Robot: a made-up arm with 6 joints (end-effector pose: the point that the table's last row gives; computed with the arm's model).
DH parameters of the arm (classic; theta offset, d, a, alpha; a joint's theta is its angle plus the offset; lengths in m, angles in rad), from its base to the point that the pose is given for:
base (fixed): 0 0.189 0 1.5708
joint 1: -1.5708 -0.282 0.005 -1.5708
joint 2: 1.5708 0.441 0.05 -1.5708
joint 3: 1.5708 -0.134 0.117 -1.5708
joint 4: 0 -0.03 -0.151 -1.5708
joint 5: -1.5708 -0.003 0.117 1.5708
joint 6: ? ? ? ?
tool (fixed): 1.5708 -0.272 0 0
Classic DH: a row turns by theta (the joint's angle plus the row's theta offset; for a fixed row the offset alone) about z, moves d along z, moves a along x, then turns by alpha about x.
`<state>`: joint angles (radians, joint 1 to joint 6).
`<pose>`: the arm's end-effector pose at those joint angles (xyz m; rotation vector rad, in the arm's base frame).
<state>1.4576 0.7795 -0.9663 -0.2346 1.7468 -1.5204</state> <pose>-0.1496 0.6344 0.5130 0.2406 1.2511 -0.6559</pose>
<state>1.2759 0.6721 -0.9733 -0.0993 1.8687 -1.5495</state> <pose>-0.0320 0.6845 0.5649 0.3895 1.4870 -0.8423</pose>
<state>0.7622 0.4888 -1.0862 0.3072 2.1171 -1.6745</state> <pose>0.3349 0.7381 0.5485 0.7640 1.9614 -1.3434</pose>
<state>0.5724 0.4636 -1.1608 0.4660 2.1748 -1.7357</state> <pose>0.4515 0.7341 0.4864 0.8766 2.0657 -1.5384</pose>
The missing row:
joint 6: 0 0.02 -0.023 1.5708
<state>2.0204 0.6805 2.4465 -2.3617 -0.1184 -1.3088</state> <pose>-0.2925 0.4967 1.0623 2.4805 -0.2231 1.2576</pose>
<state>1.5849 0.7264 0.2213 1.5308 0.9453 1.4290</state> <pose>-0.2024 0.2783 0.5136 -1.4096 1.0600 -1.2867</pose>
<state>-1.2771 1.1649 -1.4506 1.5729 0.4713 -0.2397</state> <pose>-0.0199 0.2713 -0.1710 -1.4651 0.5432 -1.4915</pose>
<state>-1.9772 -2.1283 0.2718 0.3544 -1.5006 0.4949</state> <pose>-0.1475 -0.0393 -0.2898 0.0208 -1.7249 -1.5777</pose>
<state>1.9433 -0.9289 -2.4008 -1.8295 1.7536 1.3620</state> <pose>0.1793 0.0777 0.8966 -2.2133 -0.4796 0.9358</pose>
